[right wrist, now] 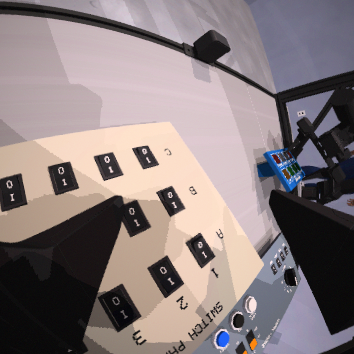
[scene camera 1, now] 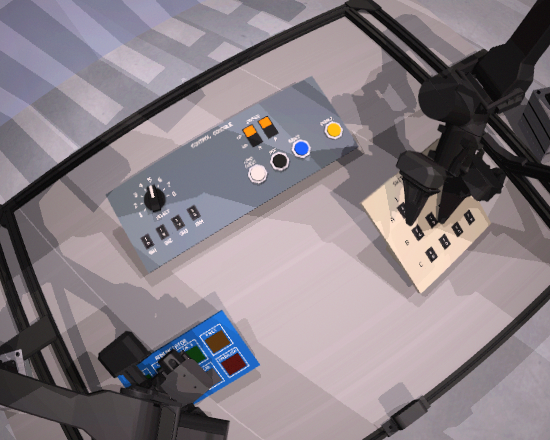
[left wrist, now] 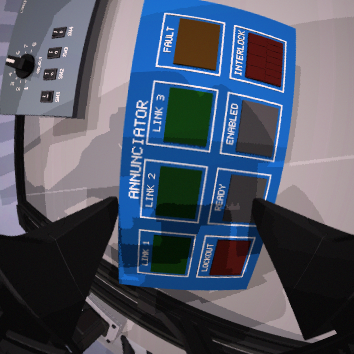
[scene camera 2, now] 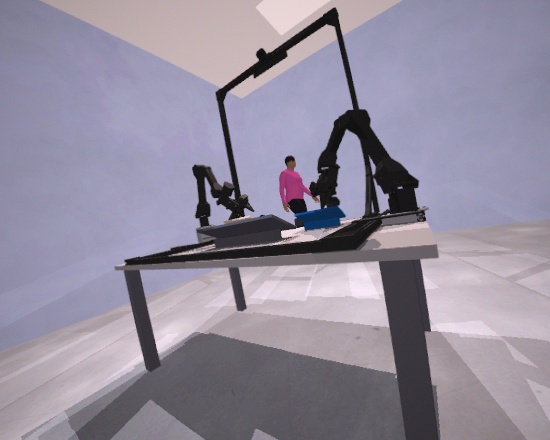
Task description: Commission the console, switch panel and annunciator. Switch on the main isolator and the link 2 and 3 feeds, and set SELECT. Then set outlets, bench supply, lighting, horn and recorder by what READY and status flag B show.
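Places are measured from the left arm's base along level axes (x right, y back, z down), in centimetres.
Where they show: left gripper, fingertip midpoint: point(right wrist: 292, 166) point(left wrist: 185, 204) point(scene camera 2: 325, 212); right gripper, fingertip midpoint: point(right wrist: 197, 199) point(scene camera 1: 425, 223); left arm's base, origin of the base link: point(right wrist: 302, 193) point(left wrist: 95, 318) point(scene camera 2: 404, 211); right arm's base, origin of the base link: point(scene camera 2: 205, 226).
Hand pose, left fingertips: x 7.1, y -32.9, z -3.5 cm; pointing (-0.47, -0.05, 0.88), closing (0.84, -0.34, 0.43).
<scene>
Each offset is from my left fingertips to the top centre of the thing. "spot": to the spot under its first point.
The grey control console {spot: dy -18.2, dx -30.0, dz -0.5 cm} point(scene camera 1: 225, 167) point(scene camera 2: 250, 225) has its SELECT knob {dy -5.7, dx -28.0, dz -3.8 cm} point(scene camera 1: 154, 198) point(left wrist: 22, 65) pointing near 5. Its status flags {spot: dy -25.5, dx -34.0, dz -1.4 cm} point(scene camera 1: 260, 131) show orange in their upper halves. The blue annunciator {dy -2.7, dx -1.2, dz -2.0 cm} point(scene camera 1: 220, 317) point(scene camera 2: 320, 217) point(left wrist: 135, 100) point(right wrist: 285, 170) has grey READY {spot: dy -1.7, dx +3.0, dz +1.5 cm} point(left wrist: 245, 197) and ENABLED {spot: dy -5.7, dx +1.8, dz +1.5 cm} point(left wrist: 257, 129) tiles and dark green link tiles. My left gripper point(left wrist: 185, 204) is open and empty above it. My right gripper point(scene camera 1: 425, 221) point(right wrist: 197, 199) is open and empty over the beige switch panel point(scene camera 1: 395, 240) point(right wrist: 200, 215), near its switches. A finger hides part of the panel; the rocker positions are hard to tell.
A black frame point(scene camera 1: 175, 97) borders the table. A small dark box {spot: dy -31.6, dx +17.4, dz +0.7 cm} point(scene camera 1: 410, 414) point(right wrist: 212, 46) is fixed to its edge. A person in pink point(scene camera 2: 292, 185) stands beyond the table. My left arm covers part of the annunciator in scene camera 1.
</scene>
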